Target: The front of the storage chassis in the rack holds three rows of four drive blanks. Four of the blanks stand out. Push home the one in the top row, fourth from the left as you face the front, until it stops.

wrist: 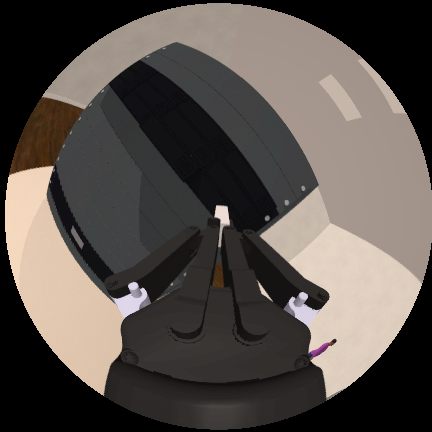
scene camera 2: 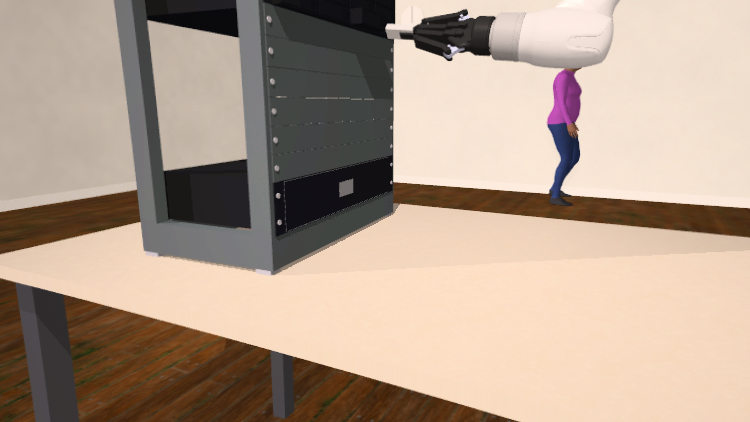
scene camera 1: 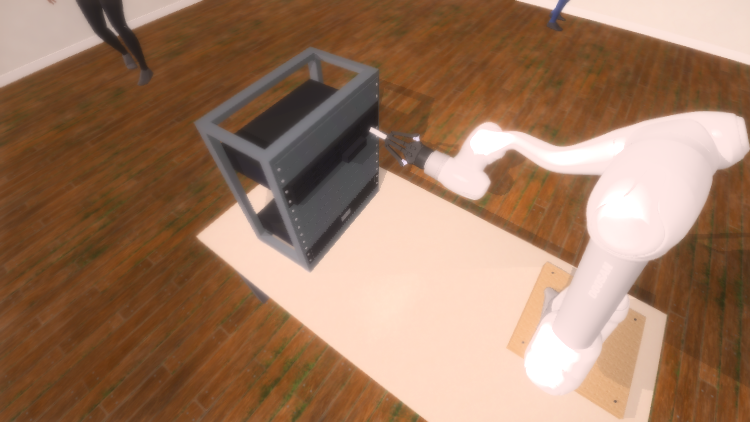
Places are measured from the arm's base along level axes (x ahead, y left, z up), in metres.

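Pixels of known places: gripper, between the fingertips: (wrist: 220, 214) (scene camera 2: 387, 31) (scene camera 1: 371, 129).
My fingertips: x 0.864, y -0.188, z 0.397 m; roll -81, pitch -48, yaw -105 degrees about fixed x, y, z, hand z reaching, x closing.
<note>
Ahead of a thing's pixels: the offset from my fingertips to its middle. Level surfaces: height alone.
The storage chassis (scene camera 1: 314, 181) (wrist: 150, 112) is the dark band across the upper rack front; its lower edge shows at the top of scene camera 2. The top-row fourth blank @(0.061 m ahead, 0.004 m left, 0.062 m up) (wrist: 247, 175) is near the band's right end in the wrist view; how far it stands out is unclear. Another blank @(0.050 m ahead, 0.116 m left, 0.005 m up) (scene camera 1: 354, 149) (wrist: 162, 145), in the bottom row third from left, clearly stands out. My gripper (scene camera 1: 386, 139) (scene camera 2: 407, 34) (wrist: 220, 214) is shut, with a white block (scene camera 1: 376, 132) (scene camera 2: 393, 30) (wrist: 221, 214) at its fingertips. The block is before the chassis's right end; contact cannot be told.
The grey rack (scene camera 1: 325, 112) (scene camera 2: 256, 131) stands on the table @(0.431 m down) (scene camera 1: 419, 236) (scene camera 2: 472, 293). Plain panels (scene camera 2: 325, 78) lie below the chassis, and a black unit (scene camera 2: 314, 202) sits at the bottom. The arm's base is on a wooden board (scene camera 1: 618, 362). People stand on the floor beyond.
</note>
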